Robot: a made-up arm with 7 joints. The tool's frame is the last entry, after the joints. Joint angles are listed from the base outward. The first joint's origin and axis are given. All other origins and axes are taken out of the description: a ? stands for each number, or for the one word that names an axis. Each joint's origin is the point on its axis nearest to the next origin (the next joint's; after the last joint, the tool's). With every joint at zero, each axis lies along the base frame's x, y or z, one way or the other. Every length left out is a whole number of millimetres.
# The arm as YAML. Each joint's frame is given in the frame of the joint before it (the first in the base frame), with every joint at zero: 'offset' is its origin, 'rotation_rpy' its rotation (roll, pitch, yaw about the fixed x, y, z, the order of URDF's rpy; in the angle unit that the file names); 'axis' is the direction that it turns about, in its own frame. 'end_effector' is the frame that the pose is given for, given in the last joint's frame.
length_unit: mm
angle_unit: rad
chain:
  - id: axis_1
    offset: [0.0, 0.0, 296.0]
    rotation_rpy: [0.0, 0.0, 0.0]
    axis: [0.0, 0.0, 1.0]
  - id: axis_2
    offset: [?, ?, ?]
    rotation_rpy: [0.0, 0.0, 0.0]
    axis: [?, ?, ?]
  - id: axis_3
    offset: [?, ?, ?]
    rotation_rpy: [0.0, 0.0, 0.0]
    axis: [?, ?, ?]
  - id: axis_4
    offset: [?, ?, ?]
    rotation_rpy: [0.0, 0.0, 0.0]
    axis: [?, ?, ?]
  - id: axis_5
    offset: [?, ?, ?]
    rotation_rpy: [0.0, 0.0, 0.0]
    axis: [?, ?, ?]
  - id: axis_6
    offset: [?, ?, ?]
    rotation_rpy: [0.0, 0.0, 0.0]
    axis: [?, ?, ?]
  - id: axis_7
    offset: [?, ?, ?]
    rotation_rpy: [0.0, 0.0, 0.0]
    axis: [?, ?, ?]
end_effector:
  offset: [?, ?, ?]
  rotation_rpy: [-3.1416, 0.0, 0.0]
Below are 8 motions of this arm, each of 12 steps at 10 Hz.
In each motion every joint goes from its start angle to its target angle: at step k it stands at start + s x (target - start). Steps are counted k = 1, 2, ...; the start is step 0. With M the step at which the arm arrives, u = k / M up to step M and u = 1 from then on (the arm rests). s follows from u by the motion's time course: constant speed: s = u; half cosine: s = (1 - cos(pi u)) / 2; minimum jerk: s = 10 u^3 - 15 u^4 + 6 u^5.
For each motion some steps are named. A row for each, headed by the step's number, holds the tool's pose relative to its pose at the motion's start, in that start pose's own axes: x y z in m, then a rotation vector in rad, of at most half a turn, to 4 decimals.
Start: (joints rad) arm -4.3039 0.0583 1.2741 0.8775 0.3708 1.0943 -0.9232
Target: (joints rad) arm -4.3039 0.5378 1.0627 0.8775 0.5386 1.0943 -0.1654
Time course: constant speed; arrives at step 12
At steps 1, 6, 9, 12:
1: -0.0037 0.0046 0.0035 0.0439 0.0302 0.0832
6: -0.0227 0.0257 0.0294 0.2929 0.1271 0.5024
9: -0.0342 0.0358 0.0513 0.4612 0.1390 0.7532
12: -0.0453 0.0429 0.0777 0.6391 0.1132 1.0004

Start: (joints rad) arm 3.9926 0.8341 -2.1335 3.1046 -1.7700 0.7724 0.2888
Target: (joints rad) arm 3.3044 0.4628 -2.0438 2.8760 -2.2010 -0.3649 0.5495
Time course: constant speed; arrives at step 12
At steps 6, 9, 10, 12:
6: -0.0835 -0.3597 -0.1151 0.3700 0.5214 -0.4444
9: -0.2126 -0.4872 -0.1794 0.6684 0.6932 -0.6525
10: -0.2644 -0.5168 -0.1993 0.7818 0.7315 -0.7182
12: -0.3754 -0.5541 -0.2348 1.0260 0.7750 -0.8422

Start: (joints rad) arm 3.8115 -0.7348 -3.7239 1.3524 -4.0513 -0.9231 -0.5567
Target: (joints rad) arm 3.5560 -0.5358 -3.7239 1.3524 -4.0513 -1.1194 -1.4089
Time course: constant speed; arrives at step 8
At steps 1, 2, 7, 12:
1: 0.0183 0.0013 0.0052 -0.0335 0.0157 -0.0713
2: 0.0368 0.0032 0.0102 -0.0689 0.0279 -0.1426
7: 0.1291 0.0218 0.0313 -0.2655 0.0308 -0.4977
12: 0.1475 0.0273 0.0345 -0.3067 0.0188 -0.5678

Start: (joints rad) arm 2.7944 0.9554 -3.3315 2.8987 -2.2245 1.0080 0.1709
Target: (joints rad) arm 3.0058 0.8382 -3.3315 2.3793 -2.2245 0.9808 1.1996
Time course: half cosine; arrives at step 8
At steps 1, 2, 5, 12:
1: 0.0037 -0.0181 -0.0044 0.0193 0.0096 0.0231
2: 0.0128 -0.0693 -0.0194 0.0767 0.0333 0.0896
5: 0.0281 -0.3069 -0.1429 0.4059 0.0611 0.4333
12: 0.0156 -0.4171 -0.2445 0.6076 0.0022 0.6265

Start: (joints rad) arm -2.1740 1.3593 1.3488 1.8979 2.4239 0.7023 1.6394
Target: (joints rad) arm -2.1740 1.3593 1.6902 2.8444 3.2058 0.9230 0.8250
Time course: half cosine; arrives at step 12
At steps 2, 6, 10, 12:
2: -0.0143 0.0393 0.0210 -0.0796 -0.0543 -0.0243
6: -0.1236 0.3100 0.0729 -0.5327 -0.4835 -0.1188
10: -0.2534 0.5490 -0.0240 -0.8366 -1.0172 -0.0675
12: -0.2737 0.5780 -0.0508 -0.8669 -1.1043 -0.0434

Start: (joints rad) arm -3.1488 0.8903 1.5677 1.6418 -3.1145 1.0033 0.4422
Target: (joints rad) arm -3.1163 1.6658 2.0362 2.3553 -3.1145 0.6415 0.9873
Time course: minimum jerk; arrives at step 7
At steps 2, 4, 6, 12:
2: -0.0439 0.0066 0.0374 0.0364 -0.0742 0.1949
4: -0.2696 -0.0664 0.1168 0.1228 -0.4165 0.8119
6: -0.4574 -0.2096 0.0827 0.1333 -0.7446 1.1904
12: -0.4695 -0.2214 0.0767 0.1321 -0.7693 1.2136

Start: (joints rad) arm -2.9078 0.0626 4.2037 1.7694 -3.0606 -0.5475 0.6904
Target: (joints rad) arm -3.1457 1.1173 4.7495 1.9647 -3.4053 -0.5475 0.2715
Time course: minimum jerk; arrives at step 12
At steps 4, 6, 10, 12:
4: 0.0328 0.0986 -0.0492 -0.0460 -0.1220 -0.3655
6: 0.1362 0.2055 -0.0916 -0.0653 -0.2663 -0.8823
10: 0.3877 0.2580 -0.0739 -0.0211 -0.4048 -1.7233
12: 0.4084 0.2546 -0.0683 -0.0153 -0.4093 -1.7877

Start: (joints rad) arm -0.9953 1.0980 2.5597 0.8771 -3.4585 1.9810 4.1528
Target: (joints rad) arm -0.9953 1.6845 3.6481 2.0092 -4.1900 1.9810 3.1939
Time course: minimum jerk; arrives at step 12
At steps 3, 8, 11, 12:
3: -0.0232 -0.0589 0.1068 0.2134 0.0382 -0.0123
8: 0.2072 -0.7642 0.4157 1.4027 0.9822 -0.3360
11: 0.3558 -0.9539 0.3232 1.5625 1.4770 -0.4345
12: 0.3595 -0.9579 0.3200 1.5647 1.4903 -0.4365

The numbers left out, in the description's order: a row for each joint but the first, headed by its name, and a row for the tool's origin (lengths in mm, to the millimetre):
axis_2: xyz 0.0 0.0 0.0, axis 0.0 1.0 0.0
axis_3: xyz 0.0 0.0 273.0, axis 0.0 0.0 1.0
axis_4: xyz 49.0 0.0 0.0, axis 0.0 -1.0 0.0
axis_5: xyz 102.0 0.0 -452.0, axis 0.0 0.0 -1.0
axis_6: xyz 0.0 0.0 0.0, axis 0.0 1.0 0.0
axis_7: xyz 120.0 0.0 -153.0, axis 0.0 0.0 -1.0
tool: xyz 0.0 0.0 0.0

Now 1 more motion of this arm.
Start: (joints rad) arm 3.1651 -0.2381 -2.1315 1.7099 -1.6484 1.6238 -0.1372
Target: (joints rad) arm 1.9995 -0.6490 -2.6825 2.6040 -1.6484 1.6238 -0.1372
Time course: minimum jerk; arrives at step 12
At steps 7, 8, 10, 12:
7: -0.6561 0.0728 0.5106 0.0912 -1.1856 0.4668
8: -0.8341 0.0613 0.4929 0.0461 -1.4378 0.5370
10: -1.0363 0.0428 0.4081 -0.0415 -1.7563 0.5992
12: -1.0721 0.0390 0.3836 -0.0632 -1.8203 0.6074

